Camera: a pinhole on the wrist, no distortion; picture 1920 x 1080 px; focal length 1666.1 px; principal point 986.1 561.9 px. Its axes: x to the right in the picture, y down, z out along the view. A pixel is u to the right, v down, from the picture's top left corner.
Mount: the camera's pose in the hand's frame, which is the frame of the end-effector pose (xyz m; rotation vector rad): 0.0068 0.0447 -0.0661 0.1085 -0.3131 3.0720
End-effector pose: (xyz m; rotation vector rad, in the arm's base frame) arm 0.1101 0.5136 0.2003 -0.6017 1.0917 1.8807
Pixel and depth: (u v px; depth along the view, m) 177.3 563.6 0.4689
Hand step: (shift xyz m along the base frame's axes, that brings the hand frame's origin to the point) -0.0797 0.4542 -0.0342
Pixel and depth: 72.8 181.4 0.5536
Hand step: -0.2129 0.5553 -0.0012
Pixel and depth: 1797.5 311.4 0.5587
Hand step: 0.0996 0.3438 0.4354
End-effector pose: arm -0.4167 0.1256 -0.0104 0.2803 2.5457 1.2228
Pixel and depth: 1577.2 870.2 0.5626
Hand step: 0.3120 0.1974 -0.3803
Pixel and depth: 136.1 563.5 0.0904
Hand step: -0.0471 0.0462 -0.0029
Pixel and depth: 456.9 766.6 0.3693
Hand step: -0.0417 0.1953 -0.2533
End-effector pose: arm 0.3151 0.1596 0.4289 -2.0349 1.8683 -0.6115
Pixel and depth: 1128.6 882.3 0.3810
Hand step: 0.2371 -0.0012 -0.2021
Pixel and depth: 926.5 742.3 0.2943
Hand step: 0.1507 -0.0418 -0.1576
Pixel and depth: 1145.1 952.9 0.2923
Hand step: 0.1742 0.0022 -0.1393
